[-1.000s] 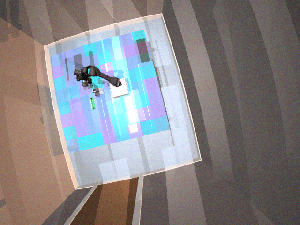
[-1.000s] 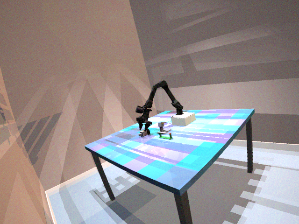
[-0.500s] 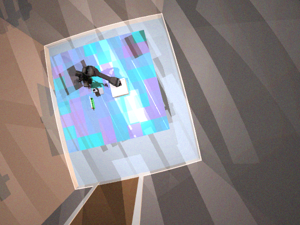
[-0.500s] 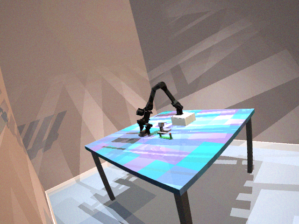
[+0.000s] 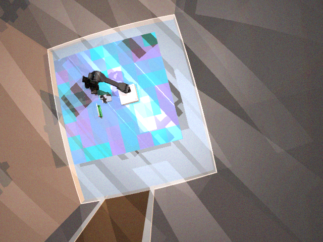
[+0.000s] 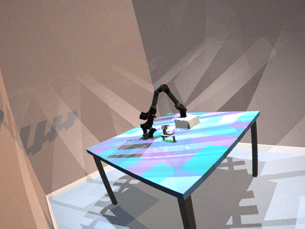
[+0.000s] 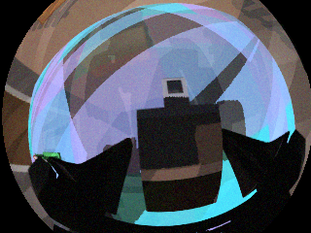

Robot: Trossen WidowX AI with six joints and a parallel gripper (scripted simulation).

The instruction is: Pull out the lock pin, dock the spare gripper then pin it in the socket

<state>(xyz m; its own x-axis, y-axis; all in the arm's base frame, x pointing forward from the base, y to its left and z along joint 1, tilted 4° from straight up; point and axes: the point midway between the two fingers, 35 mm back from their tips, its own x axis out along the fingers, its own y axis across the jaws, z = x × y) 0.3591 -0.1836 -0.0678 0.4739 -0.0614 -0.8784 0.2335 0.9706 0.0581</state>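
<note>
The spare gripper lies 10 mm above my gripper tip. Round my gripper tip: green mount: 280 mm to the left, 10 mm ahead, 10 mm above; then grey mount: 170 mm to the left, 100 mm behind, 40 mm above.
</note>
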